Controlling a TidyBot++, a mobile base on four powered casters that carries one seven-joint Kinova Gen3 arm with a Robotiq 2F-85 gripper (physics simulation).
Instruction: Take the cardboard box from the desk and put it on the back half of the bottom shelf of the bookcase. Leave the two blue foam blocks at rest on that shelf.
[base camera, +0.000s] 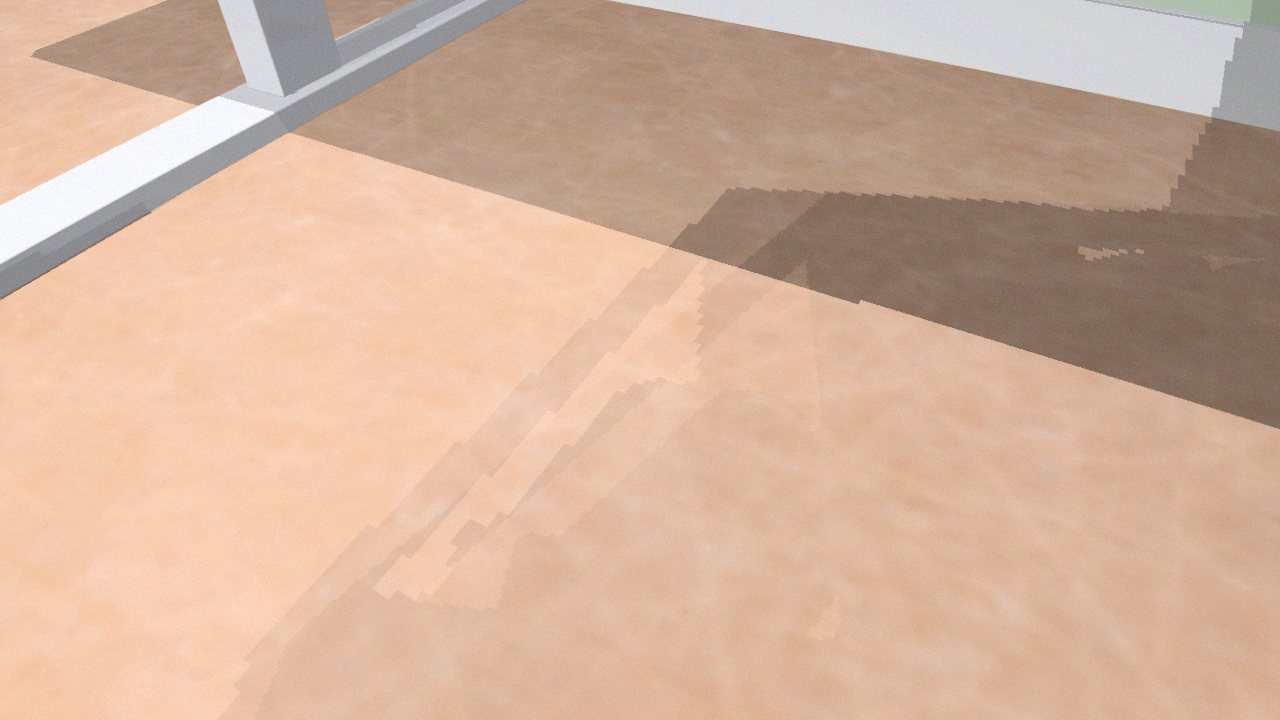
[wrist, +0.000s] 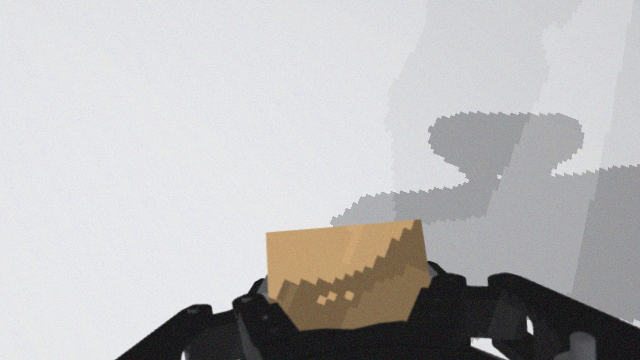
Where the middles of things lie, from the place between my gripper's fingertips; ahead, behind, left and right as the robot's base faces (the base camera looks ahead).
My hand is 2 cm past the tan cardboard box (wrist: 345, 277) and 2 cm below it.
